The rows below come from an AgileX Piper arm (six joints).
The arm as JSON. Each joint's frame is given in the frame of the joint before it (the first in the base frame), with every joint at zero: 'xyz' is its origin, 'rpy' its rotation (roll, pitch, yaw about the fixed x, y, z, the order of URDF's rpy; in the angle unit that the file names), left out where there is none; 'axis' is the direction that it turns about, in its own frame. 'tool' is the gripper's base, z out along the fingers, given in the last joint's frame.
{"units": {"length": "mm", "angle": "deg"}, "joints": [
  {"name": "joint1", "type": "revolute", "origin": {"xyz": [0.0, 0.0, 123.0]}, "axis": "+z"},
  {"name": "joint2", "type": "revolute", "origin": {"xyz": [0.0, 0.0, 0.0], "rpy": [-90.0, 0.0, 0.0]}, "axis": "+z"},
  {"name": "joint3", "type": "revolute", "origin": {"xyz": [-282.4, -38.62, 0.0]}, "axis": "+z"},
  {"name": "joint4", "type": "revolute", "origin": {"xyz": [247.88, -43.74, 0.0], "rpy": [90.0, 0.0, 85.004]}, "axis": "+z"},
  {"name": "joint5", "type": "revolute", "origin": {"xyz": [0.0, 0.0, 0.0], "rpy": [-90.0, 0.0, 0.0]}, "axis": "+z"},
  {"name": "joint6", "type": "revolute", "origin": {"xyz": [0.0, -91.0, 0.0], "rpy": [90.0, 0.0, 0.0]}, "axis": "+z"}
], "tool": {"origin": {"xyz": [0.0, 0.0, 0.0]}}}
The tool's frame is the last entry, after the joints.
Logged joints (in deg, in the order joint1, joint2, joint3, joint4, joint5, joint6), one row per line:
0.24, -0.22, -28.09, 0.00, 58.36, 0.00
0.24, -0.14, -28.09, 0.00, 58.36, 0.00
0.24, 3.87, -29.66, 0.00, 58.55, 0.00
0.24, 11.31, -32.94, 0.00, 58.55, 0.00
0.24, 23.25, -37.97, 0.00, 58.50, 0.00
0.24, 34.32, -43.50, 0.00, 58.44, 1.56
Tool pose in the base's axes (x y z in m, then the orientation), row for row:
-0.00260, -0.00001, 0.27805, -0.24, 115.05, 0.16
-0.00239, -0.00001, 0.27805, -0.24, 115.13, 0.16
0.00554, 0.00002, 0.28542, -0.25, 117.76, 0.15
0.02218, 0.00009, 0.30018, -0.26, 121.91, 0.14
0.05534, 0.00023, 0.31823, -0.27, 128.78, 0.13
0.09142, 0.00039, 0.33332, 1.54, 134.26, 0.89
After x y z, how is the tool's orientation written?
As a rotation vector, in degrees.
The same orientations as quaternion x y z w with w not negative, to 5 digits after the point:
-0.00176, 0.84362, 0.00117, 0.53693
-0.00176, 0.84400, 0.00117, 0.53634
-0.00182, 0.85609, 0.00109, 0.51683
-0.00186, 0.87424, 0.00100, 0.48549
-0.00189, 0.90176, 0.00091, 0.43224
0.01057, 0.92135, 0.00611, 0.38855

